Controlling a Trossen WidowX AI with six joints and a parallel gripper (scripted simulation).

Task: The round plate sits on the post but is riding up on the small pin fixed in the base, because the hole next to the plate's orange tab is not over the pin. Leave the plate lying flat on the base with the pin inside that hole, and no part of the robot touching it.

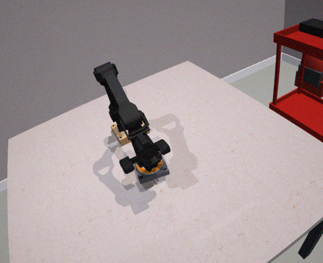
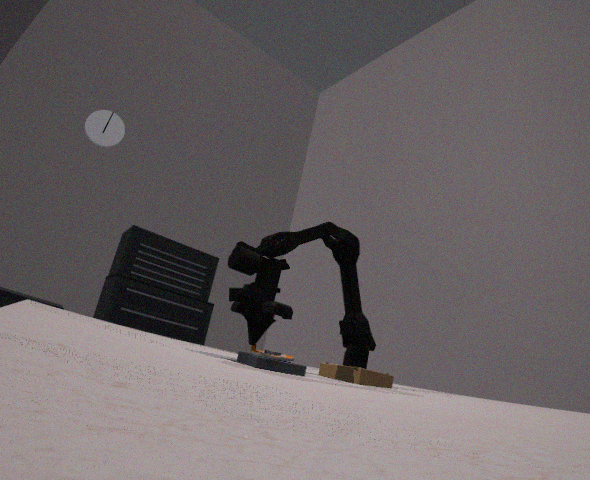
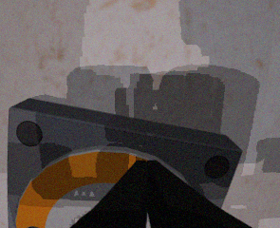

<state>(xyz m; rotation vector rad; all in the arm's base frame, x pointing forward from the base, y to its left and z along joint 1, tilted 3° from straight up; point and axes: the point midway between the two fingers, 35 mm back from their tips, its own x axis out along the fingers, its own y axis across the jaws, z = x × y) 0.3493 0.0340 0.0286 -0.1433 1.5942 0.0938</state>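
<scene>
Right now my gripper tip is 30 mm past the round orange plate and 10 mm above it. From my gripper tip the other things lie so: dark grey square base 50 mm behind, 20 mm below, 10 mm to the left.
</scene>
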